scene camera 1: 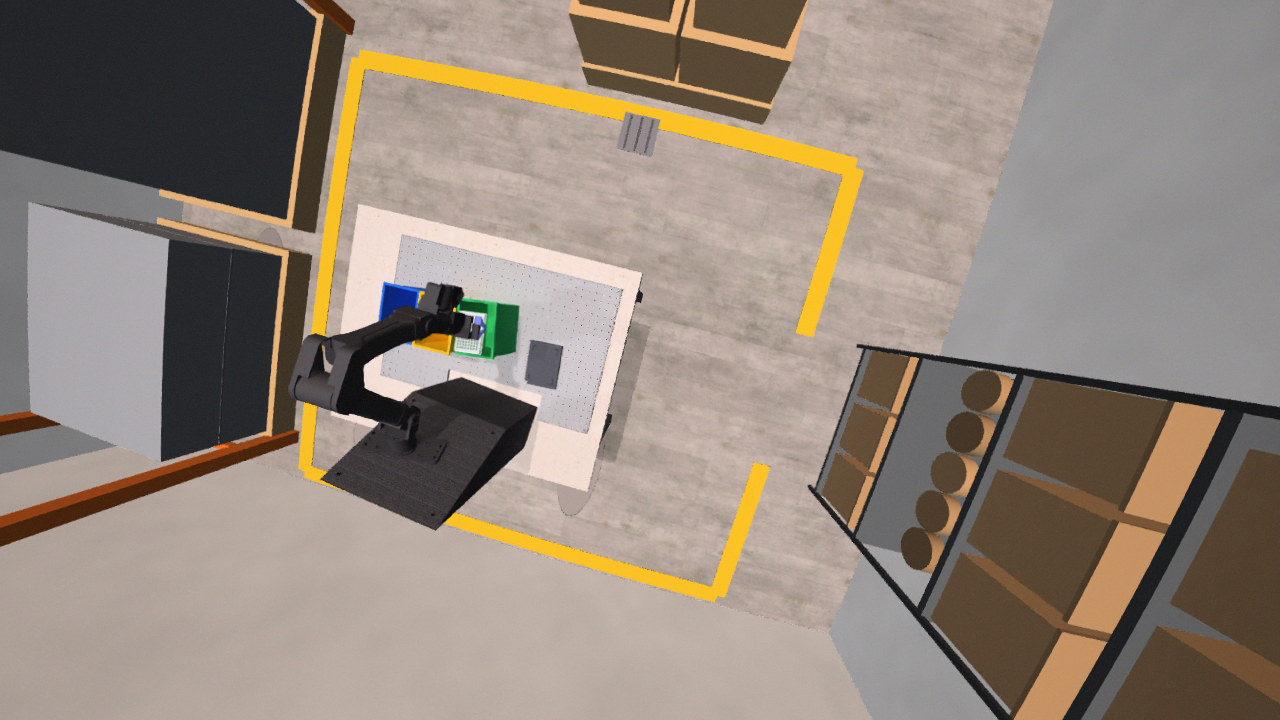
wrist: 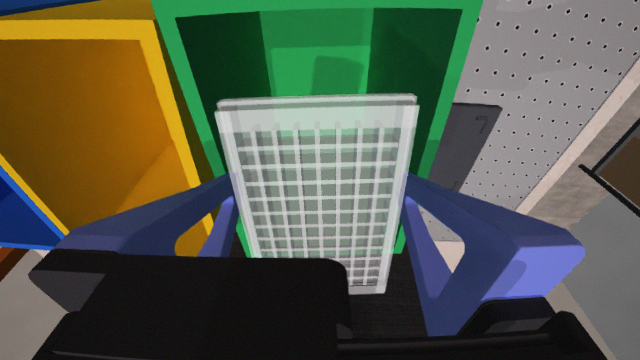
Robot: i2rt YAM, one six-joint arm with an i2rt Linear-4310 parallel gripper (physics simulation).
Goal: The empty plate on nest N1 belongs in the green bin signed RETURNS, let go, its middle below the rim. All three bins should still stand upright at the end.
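Pixels of known places: gripper, fingertip midpoint: (scene camera 1: 472, 326) (wrist: 319, 180); arm's base, origin of the base link: (scene camera 1: 404, 446).
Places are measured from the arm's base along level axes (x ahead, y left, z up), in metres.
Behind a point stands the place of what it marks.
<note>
My gripper (scene camera 1: 472, 327) @(x 0.318, y -0.109, z -0.195 m) (wrist: 319, 180) @(x 0.318, y -0.109, z -0.195 m) is shut on the empty plate (scene camera 1: 468, 342) @(x 0.270, y -0.103, z -0.176 m) (wrist: 320, 205) @(x 0.315, y -0.109, z -0.180 m), a clear-white gridded plate, with a blue finger against each long side. The plate is above the green bin (scene camera 1: 506, 331) @(x 0.298, y -0.169, z -0.301 m) (wrist: 456, 60) @(x 0.365, y -0.179, z -0.209 m), apparently over its opening. In the wrist view the plate's far end lies over the dark interior, and its near end reaches past the bin's near rim. The height of the plate above the rim is hard to tell. The RETURNS sign and the N1 mark do not show legibly.
The yellow bin (scene camera 1: 433, 343) @(x 0.261, y 0.090, z -0.282 m) (wrist: 75, 30) @(x 0.407, y -0.020, z -0.209 m) stands beside the green bin, and the blue bin (scene camera 1: 399, 300) @(x 0.410, y 0.202, z -0.280 m) (wrist: 25, 220) @(x 0.286, y 0.182, z -0.234 m) beyond it; they look upright. A dark grey pad (scene camera 1: 543, 364) @(x 0.174, y -0.266, z -0.377 m) (wrist: 465, 145) @(x 0.189, y -0.299, z -0.377 m) lies on the perforated board (scene camera 1: 572, 308) @(x 0.374, y -0.377, z -0.389 m) (wrist: 530, 75) @(x 0.274, y -0.370, z -0.389 m) to the right.
</note>
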